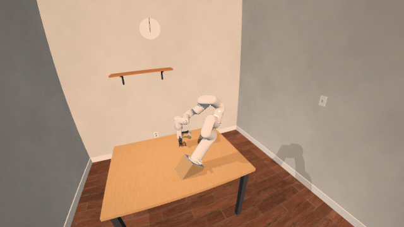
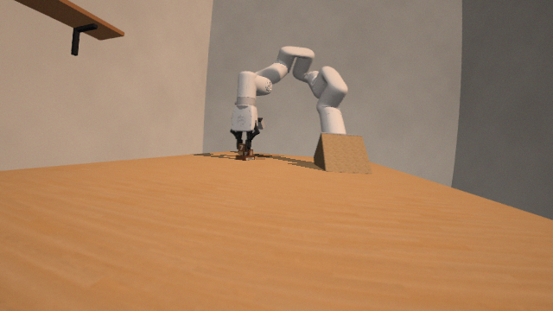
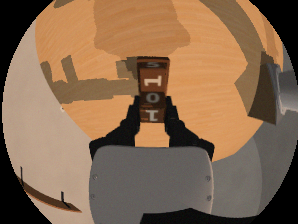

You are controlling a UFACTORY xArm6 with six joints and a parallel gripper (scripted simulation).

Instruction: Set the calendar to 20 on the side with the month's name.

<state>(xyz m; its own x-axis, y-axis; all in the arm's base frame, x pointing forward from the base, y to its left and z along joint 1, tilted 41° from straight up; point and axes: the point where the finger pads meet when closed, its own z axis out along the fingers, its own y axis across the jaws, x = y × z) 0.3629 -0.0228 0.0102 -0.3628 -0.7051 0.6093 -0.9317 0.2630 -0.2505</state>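
Now: hand 50 mm above the brown tray, 20 mm to the left of it and 10 mm past it.
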